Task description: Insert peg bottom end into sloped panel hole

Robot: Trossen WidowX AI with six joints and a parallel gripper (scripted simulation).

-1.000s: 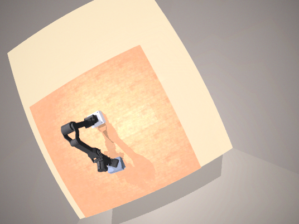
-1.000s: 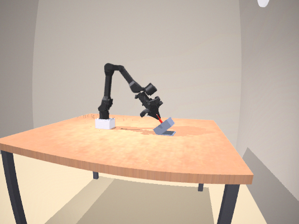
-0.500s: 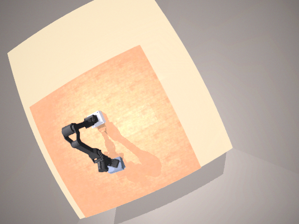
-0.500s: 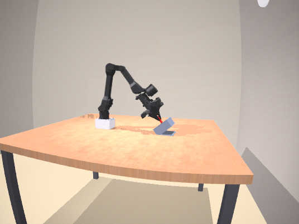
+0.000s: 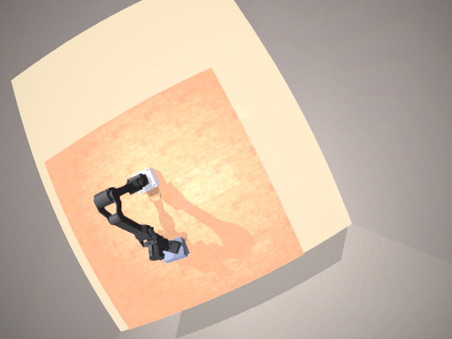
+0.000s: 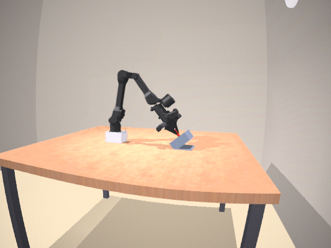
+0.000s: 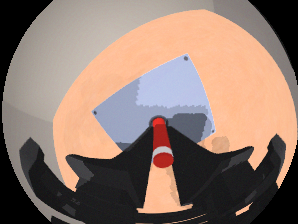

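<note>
My gripper tip is 1 cm below the red peg and 1 cm past it. Round my gripper tip: sloped panel: 3 cm below, 3 cm ahead.
</note>
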